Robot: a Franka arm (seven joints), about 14 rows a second.
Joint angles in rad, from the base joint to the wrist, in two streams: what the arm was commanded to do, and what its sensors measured. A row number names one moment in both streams.
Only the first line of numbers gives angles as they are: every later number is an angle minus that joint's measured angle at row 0.
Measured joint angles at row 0: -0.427 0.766 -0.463 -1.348 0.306 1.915 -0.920
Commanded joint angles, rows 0 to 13: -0.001 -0.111 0.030 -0.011 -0.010 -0.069 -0.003; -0.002 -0.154 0.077 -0.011 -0.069 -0.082 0.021; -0.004 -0.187 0.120 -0.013 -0.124 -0.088 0.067; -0.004 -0.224 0.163 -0.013 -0.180 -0.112 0.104; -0.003 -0.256 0.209 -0.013 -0.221 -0.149 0.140; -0.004 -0.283 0.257 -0.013 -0.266 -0.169 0.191; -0.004 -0.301 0.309 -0.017 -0.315 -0.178 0.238; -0.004 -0.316 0.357 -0.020 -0.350 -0.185 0.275; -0.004 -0.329 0.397 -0.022 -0.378 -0.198 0.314; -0.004 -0.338 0.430 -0.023 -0.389 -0.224 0.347; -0.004 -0.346 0.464 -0.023 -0.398 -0.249 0.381; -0.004 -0.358 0.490 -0.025 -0.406 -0.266 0.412; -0.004 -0.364 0.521 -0.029 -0.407 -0.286 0.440; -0.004 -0.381 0.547 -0.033 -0.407 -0.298 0.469
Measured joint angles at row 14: 0.007 -0.331 0.499 0.001 -0.387 -0.270 0.416
